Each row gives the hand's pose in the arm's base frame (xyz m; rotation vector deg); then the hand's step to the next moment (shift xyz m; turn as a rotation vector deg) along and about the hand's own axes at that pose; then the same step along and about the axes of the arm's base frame.
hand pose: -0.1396 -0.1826 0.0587 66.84 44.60 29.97
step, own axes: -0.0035 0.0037 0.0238 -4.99 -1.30 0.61
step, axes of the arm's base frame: 0.0162 -0.0158 0.0089 -2.74 -4.41 0.21
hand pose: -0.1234 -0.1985 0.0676 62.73 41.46 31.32
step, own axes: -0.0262 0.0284 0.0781 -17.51 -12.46 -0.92
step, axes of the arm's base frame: 0.0406 -0.0547 0.0544 -11.56 -16.55 -7.42
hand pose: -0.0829 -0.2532 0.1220 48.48 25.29 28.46
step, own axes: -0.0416 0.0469 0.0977 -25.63 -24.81 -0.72
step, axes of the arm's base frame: 0.0095 -0.0554 0.1015 -15.02 -28.30 -15.69
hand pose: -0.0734 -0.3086 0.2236 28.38 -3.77 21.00
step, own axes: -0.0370 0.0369 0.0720 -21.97 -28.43 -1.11
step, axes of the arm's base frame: -0.0459 -0.0163 0.0745 -10.31 -29.88 -17.13
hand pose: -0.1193 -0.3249 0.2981 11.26 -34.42 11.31
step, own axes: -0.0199 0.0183 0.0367 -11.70 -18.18 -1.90
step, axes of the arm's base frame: -0.0402 0.0063 0.0205 -4.05 -18.52 -10.56
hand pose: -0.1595 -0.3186 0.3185 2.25 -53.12 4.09
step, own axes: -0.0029 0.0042 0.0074 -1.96 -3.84 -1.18
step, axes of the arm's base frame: -0.0080 0.0036 0.0021 0.07 -3.84 -2.29
